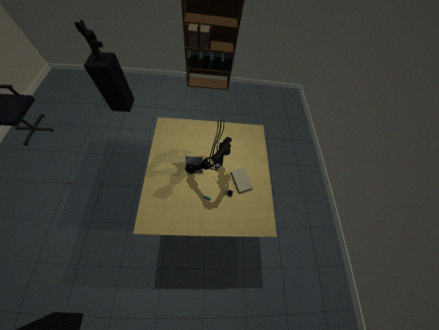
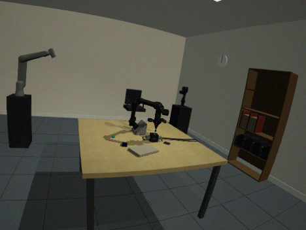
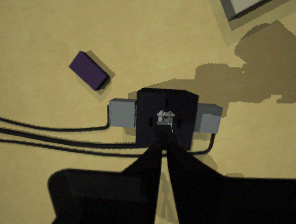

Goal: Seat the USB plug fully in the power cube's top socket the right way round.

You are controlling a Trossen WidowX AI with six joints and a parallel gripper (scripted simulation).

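Now: gripper tip 20 mm above the USB plug. Also, from my gripper tip: cyan piece (110 mm behind, 400 mm to the right, 130 mm below); then flat slab (240 mm ahead, 210 mm to the right, 120 mm below); then blue block (110 mm ahead, 350 mm to the right, 120 mm below).
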